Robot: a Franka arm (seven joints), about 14 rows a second.
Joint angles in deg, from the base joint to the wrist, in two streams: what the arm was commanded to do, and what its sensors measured. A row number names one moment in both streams.
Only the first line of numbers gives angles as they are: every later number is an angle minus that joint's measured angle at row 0.
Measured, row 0:
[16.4 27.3 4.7 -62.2 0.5 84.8 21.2]
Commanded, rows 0 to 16:
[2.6 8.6 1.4 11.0 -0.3 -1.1 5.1]
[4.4 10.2 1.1 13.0 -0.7 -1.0 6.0]
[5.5 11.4 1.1 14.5 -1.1 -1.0 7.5]
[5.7 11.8 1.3 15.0 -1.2 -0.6 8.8]
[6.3 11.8 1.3 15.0 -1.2 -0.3 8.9]
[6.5 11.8 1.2 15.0 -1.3 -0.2 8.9]
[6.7 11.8 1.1 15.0 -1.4 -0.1 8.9]
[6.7 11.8 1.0 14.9 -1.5 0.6 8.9]
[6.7 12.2 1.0 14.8 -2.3 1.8 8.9]
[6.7 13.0 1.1 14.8 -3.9 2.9 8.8]
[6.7 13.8 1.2 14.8 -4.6 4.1 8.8]
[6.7 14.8 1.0 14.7 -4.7 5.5 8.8]
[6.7 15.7 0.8 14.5 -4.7 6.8 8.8]
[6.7 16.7 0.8 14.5 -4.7 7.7 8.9]
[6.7 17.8 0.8 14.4 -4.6 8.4 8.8]
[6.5 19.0 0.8 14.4 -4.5 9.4 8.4]
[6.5 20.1 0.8 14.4 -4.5 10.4 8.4]
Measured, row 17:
[6.4 17.6 0.8 12.0 -3.3 9.2 7.5]
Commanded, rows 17 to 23:
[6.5 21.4 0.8 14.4 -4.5 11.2 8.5]
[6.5 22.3 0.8 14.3 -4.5 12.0 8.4]
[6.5 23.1 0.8 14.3 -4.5 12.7 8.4]
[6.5 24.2 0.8 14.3 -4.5 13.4 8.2]
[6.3 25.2 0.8 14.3 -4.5 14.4 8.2]
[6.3 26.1 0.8 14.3 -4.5 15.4 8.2]
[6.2 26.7 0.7 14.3 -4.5 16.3 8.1]
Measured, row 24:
[6.3 25.0 0.6 12.1 -3.3 15.2 7.5]
